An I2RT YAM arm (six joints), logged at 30 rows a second.
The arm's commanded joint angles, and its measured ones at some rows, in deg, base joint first. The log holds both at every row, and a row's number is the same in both.
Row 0, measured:
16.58, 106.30, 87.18, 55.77, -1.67, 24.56
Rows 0 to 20, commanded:
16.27, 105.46, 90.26, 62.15, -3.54, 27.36
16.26, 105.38, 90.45, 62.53, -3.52, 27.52
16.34, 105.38, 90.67, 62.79, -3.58, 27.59
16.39, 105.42, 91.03, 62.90, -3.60, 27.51
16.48, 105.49, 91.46, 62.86, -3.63, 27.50
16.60, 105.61, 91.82, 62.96, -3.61, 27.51
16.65, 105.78, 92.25, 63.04, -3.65, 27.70
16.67, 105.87, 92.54, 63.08, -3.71, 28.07
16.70, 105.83, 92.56, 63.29, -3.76, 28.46
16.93, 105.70, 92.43, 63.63, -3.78, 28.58
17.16, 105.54, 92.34, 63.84, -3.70, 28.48
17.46, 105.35, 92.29, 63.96, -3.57, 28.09
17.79, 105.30, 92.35, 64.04, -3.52, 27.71
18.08, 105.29, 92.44, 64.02, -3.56, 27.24
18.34, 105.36, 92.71, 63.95, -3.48, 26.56
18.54, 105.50, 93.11, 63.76, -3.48, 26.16
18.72, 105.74, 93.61, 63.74, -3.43, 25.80
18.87, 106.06, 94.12, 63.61, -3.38, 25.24
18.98, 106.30, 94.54, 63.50, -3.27, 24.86
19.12, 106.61, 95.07, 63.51, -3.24, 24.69
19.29, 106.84, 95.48, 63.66, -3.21, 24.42
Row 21, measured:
18.24, 106.50, 90.94, 60.31, -2.85, 26.37
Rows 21 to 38, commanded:
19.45, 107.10, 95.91, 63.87, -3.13, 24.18
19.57, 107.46, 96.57, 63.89, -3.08, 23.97
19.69, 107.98, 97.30, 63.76, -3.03, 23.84
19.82, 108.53, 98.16, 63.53, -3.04, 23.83
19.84, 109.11, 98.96, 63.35, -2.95, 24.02
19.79, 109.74, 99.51, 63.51, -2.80, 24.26
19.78, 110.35, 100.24, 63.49, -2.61, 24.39
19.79, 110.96, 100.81, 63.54, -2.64, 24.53
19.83, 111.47, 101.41, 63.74, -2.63, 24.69
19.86, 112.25, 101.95, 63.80, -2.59, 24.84
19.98, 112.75, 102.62, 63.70, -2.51, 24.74
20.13, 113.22, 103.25, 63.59, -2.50, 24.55
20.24, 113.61, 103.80, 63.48, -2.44, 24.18
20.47, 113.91, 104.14, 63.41, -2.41, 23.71
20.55, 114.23, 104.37, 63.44, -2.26, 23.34
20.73, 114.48, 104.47, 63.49, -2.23, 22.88
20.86, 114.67, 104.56, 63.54, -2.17, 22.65
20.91, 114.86, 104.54, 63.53, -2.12, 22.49
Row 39, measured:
19.75, 114.48, 100.99, 60.64, -2.37, 24.34
